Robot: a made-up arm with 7 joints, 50 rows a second.
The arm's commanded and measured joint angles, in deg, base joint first. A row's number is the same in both.
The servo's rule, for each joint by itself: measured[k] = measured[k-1] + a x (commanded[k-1-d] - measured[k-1]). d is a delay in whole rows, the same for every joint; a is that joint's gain. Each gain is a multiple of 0.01, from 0.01 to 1. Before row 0 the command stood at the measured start. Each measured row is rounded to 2 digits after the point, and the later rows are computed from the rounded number. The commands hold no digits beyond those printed.
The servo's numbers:
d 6
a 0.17 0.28 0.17 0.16 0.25 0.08 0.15
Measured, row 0:
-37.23, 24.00, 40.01, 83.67, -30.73, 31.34, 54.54
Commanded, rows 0 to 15:
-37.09, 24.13, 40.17, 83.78, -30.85, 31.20, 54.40
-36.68, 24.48, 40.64, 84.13, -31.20, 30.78, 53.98
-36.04, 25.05, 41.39, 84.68, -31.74, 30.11, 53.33
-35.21, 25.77, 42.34, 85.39, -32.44, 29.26, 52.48
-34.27, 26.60, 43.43, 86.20, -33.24, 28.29, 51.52
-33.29, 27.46, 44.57, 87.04, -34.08, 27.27, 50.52
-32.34, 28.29, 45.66, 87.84, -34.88, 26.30, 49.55
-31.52, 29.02, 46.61, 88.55, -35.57, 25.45, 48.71
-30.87, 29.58, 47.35, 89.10, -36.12, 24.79, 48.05
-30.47, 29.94, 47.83, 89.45, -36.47, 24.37, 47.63
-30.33, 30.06, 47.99, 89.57, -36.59, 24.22, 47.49
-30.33, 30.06, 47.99, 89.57, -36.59, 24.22, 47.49
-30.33, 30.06, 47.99, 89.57, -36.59, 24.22, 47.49
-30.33, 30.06, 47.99, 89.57, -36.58, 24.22, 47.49
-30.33, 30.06, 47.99, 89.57, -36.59, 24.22, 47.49
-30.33, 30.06, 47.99, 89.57, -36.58, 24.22, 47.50
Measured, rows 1 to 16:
-37.23, 24.00, 40.01, 83.67, -30.73, 31.34, 54.54
-37.23, 24.00, 40.01, 83.67, -30.73, 31.34, 54.54
-37.23, 24.00, 40.01, 83.67, -30.73, 31.34, 54.54
-37.23, 24.00, 40.01, 83.67, -30.73, 31.34, 54.54
-37.23, 24.00, 40.01, 83.67, -30.73, 31.34, 54.54
-37.23, 24.00, 40.01, 83.67, -30.73, 31.34, 54.54
-37.21, 24.04, 40.04, 83.69, -30.76, 31.33, 54.52
-37.12, 24.16, 40.14, 83.76, -30.87, 31.29, 54.44
-36.94, 24.41, 40.35, 83.91, -31.09, 31.20, 54.27
-36.65, 24.79, 40.69, 84.15, -31.43, 31.04, 54.00
-36.25, 25.30, 41.16, 84.48, -31.88, 30.82, 53.63
-35.75, 25.90, 41.74, 84.89, -32.43, 30.54, 53.16
-35.17, 26.57, 42.41, 85.36, -33.04, 30.20, 52.62
-34.55, 27.26, 43.12, 85.87, -33.67, 29.82, 52.03
-33.92, 27.91, 43.84, 86.39, -34.28, 29.42, 51.43
-33.33, 28.48, 44.52, 86.88, -34.83, 29.02, 50.86

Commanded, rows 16 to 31:
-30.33, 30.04, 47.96, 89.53, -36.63, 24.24, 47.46
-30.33, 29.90, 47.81, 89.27, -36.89, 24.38, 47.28
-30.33, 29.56, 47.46, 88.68, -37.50, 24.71, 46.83
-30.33, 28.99, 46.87, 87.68, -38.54, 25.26, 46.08
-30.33, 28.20, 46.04, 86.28, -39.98, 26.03, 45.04
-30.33, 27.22, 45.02, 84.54, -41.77, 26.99, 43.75
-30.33, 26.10, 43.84, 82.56, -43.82, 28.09, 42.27
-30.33, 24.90, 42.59, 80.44, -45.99, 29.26, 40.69
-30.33, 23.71, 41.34, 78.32, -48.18, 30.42, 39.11
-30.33, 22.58, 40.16, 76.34, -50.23, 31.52, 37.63
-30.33, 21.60, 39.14, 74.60, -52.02, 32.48, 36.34
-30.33, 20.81, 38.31, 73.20, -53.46, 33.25, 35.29
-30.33, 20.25, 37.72, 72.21, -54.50, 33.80, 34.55
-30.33, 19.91, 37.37, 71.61, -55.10, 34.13, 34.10
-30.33, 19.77, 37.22, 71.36, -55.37, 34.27, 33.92
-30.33, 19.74, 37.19, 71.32, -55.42, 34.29, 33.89
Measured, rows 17 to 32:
-32.82, 28.92, 45.11, 87.31, -35.27, 28.64, 50.35
-32.40, 29.24, 45.60, 87.67, -35.60, 28.29, 49.92
-32.05, 29.47, 46.01, 87.97, -35.85, 27.96, 49.56
-31.76, 29.64, 46.35, 88.23, -36.03, 27.66, 49.25
-31.52, 29.76, 46.63, 88.44, -36.17, 27.38, 48.99
-31.32, 29.84, 46.86, 88.62, -36.27, 27.13, 48.77
-31.15, 29.90, 47.05, 88.77, -36.36, 26.90, 48.57
-31.01, 29.90, 47.18, 88.85, -36.49, 26.70, 48.38
-30.89, 29.80, 47.23, 88.82, -36.74, 26.54, 48.15
-30.79, 29.57, 47.17, 88.64, -37.19, 26.44, 47.84
-30.71, 29.19, 46.98, 88.26, -37.89, 26.41, 47.42
-30.65, 28.64, 46.65, 87.66, -38.86, 26.46, 46.87
-30.60, 27.93, 46.17, 86.84, -40.10, 26.59, 46.18
-30.55, 27.08, 45.56, 85.82, -41.57, 26.80, 45.36
-30.51, 26.14, 44.84, 84.62, -43.22, 27.09, 44.42
-30.48, 25.14, 44.04, 83.30, -44.97, 27.44, 43.40

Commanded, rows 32 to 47:
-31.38, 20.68, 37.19, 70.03, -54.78, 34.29, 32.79
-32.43, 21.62, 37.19, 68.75, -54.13, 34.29, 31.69
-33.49, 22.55, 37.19, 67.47, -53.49, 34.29, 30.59
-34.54, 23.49, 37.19, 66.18, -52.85, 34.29, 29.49
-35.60, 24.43, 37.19, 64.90, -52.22, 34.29, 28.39
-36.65, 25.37, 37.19, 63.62, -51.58, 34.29, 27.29
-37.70, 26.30, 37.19, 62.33, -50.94, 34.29, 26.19
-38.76, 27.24, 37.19, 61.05, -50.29, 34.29, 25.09
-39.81, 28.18, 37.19, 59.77, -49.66, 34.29, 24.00
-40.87, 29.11, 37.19, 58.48, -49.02, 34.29, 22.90
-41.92, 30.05, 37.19, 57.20, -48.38, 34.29, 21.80
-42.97, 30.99, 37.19, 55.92, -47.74, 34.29, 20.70
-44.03, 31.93, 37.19, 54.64, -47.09, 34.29, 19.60
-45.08, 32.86, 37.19, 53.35, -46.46, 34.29, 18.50
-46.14, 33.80, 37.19, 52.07, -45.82, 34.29, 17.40
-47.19, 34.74, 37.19, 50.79, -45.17, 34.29, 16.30
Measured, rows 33 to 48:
-30.45, 24.15, 43.21, 81.91, -46.73, 27.84, 42.34
-30.43, 23.21, 42.38, 80.52, -48.41, 28.27, 41.28
-30.41, 22.38, 41.59, 79.19, -49.93, 28.71, 40.27
-30.40, 21.69, 40.87, 77.98, -51.22, 29.14, 39.34
-30.39, 21.15, 40.25, 76.92, -52.26, 29.55, 38.53
-30.38, 20.76, 39.73, 76.02, -53.05, 29.93, 37.83
-30.55, 20.74, 39.30, 75.06, -53.48, 30.28, 37.07
-30.87, 20.99, 38.94, 74.05, -53.64, 30.60, 36.26
-31.32, 21.43, 38.64, 73.00, -53.60, 30.90, 35.41
-31.87, 22.01, 38.39, 71.91, -53.41, 31.17, 34.52
-32.50, 22.69, 38.19, 70.79, -53.11, 31.42, 33.60
-33.21, 23.44, 38.02, 69.64, -52.73, 31.65, 32.65
-33.97, 24.24, 37.88, 68.47, -52.28, 31.86, 31.68
-34.78, 25.08, 37.76, 67.28, -51.78, 32.05, 30.69
-35.64, 25.95, 37.66, 66.08, -51.25, 32.23, 29.69
-36.53, 26.83, 37.58, 64.86, -50.69, 32.39, 28.67

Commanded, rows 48 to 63:
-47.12, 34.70, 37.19, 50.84, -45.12, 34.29, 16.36
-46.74, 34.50, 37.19, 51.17, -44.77, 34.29, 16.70
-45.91, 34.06, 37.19, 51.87, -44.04, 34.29, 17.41
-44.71, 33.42, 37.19, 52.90, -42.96, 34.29, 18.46
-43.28, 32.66, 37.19, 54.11, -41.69, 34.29, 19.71
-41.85, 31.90, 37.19, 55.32, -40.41, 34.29, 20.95
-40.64, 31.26, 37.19, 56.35, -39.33, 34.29, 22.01
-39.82, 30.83, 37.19, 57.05, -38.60, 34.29, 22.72
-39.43, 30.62, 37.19, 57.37, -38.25, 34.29, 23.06
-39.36, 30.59, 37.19, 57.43, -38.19, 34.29, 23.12
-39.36, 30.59, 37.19, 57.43, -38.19, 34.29, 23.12
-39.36, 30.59, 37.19, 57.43, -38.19, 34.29, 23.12
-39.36, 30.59, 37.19, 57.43, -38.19, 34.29, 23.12
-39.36, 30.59, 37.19, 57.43, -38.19, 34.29, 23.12
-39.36, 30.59, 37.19, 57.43, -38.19, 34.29, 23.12
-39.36, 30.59, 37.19, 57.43, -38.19, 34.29, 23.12
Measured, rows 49 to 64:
-37.45, 27.73, 37.51, 63.63, -50.11, 32.54, 27.64
-38.39, 28.64, 37.46, 62.40, -49.52, 32.68, 26.60
-39.35, 29.56, 37.41, 61.16, -48.91, 32.81, 25.55
-40.32, 30.48, 37.37, 59.91, -48.30, 32.93, 24.49
-41.31, 31.41, 37.34, 58.66, -47.68, 33.04, 23.43
-42.31, 32.34, 37.31, 57.40, -47.05, 33.14, 22.36
-43.13, 33.00, 37.29, 56.35, -46.57, 33.23, 21.46
-43.74, 33.42, 37.27, 55.52, -46.12, 33.31, 20.75
-44.11, 33.60, 37.26, 54.94, -45.60, 33.39, 20.25
-44.21, 33.55, 37.25, 54.61, -44.94, 33.46, 19.98
-44.05, 33.30, 37.24, 54.53, -44.13, 33.53, 19.94
-43.68, 32.91, 37.23, 54.66, -43.20, 33.59, 20.09
-43.16, 32.45, 37.22, 54.93, -42.23, 33.65, 20.38
-42.59, 32.00, 37.21, 55.27, -41.32, 33.70, 20.73
-42.05, 31.61, 37.21, 55.61, -40.55, 33.75, 21.08
-41.59, 31.32, 37.21, 55.90, -39.96, 33.79, 21.39

